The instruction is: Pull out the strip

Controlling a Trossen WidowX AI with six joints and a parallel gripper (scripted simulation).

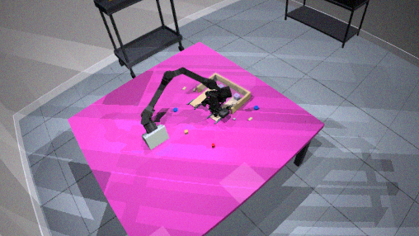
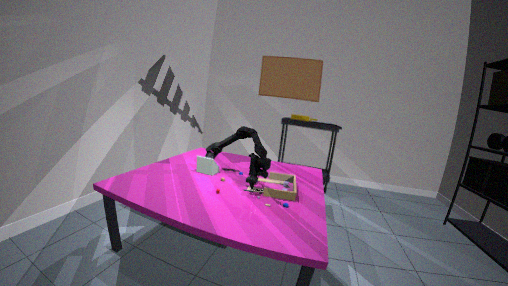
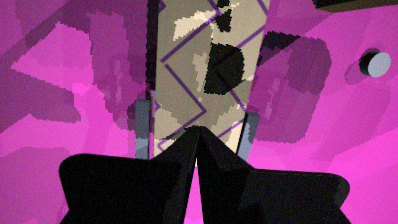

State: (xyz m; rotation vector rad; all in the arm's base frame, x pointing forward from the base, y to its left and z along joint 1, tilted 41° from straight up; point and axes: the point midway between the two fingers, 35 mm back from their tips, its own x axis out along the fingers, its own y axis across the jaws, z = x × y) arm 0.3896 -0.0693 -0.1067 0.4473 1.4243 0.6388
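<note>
Now: gripper tip 9 cm short of the strip and 1 cm to the right of it. From my gripper tip the other things lie so: red cylinder (16 cm behind, 16 cm to the right).
</note>
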